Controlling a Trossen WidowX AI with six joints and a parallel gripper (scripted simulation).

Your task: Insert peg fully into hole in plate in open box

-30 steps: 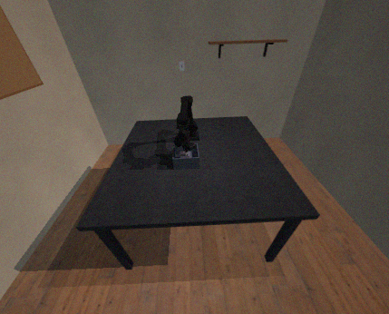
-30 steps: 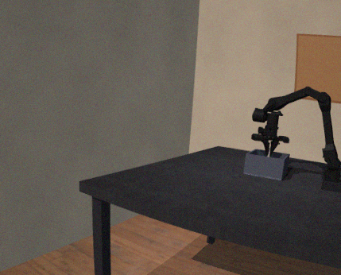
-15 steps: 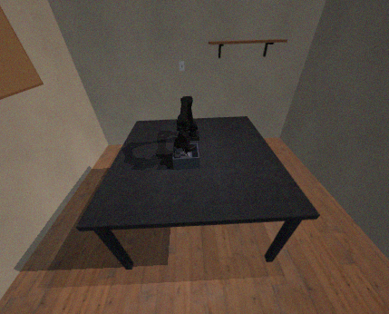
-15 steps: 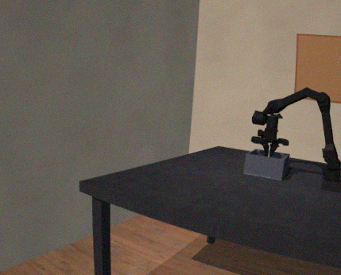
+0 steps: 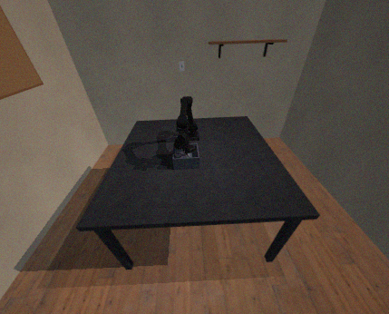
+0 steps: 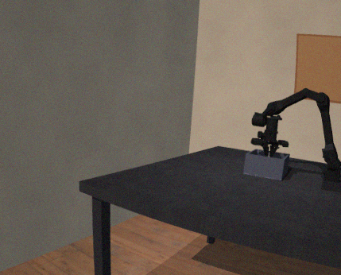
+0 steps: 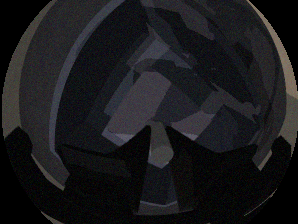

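My hand is 40 mm above the peg. From my hand the other things lie so: plate 60 mm below; then grey box 70 mm below.
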